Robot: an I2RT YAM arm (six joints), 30 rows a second.
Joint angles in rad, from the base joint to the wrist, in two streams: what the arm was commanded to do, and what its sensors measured. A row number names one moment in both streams.
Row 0, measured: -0.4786 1.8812 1.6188 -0.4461 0.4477 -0.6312
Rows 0 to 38, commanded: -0.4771 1.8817 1.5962 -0.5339 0.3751 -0.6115; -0.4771 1.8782 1.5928 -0.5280 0.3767 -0.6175; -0.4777 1.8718 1.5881 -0.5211 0.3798 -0.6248; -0.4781 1.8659 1.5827 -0.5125 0.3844 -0.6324; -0.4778 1.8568 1.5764 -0.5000 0.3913 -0.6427; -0.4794 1.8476 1.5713 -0.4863 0.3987 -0.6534; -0.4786 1.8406 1.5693 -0.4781 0.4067 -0.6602; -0.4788 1.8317 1.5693 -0.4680 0.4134 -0.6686; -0.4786 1.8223 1.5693 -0.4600 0.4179 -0.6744; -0.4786 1.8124 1.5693 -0.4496 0.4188 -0.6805; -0.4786 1.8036 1.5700 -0.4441 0.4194 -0.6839; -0.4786 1.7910 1.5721 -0.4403 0.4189 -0.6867; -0.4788 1.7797 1.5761 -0.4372 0.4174 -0.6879; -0.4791 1.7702 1.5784 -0.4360 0.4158 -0.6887; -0.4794 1.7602 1.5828 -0.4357 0.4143 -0.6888; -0.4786 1.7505 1.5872 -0.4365 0.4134 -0.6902; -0.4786 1.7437 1.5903 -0.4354 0.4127 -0.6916; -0.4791 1.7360 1.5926 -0.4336 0.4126 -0.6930; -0.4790 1.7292 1.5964 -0.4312 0.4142 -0.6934; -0.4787 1.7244 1.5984 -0.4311 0.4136 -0.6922; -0.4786 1.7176 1.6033 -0.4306 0.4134 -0.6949; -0.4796 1.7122 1.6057 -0.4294 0.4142 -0.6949; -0.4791 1.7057 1.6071 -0.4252 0.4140 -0.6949; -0.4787 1.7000 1.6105 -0.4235 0.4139 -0.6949; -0.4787 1.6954 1.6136 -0.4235 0.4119 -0.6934; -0.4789 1.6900 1.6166 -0.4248 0.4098 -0.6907; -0.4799 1.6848 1.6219 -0.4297 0.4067 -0.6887; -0.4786 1.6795 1.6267 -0.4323 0.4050 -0.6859; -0.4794 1.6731 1.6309 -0.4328 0.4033 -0.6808; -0.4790 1.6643 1.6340 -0.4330 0.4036 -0.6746; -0.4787 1.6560 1.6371 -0.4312 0.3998 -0.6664; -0.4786 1.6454 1.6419 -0.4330 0.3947 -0.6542; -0.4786 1.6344 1.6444 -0.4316 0.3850 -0.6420; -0.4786 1.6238 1.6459 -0.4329 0.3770 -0.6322; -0.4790 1.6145 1.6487 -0.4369 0.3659 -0.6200; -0.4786 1.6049 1.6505 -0.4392 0.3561 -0.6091; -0.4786 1.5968 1.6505 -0.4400 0.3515 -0.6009; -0.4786 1.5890 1.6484 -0.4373 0.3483 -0.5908; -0.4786 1.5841 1.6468 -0.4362 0.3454 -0.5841
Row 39, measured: -0.4789 1.6135 1.6234 -0.5323 0.3416 -0.6258
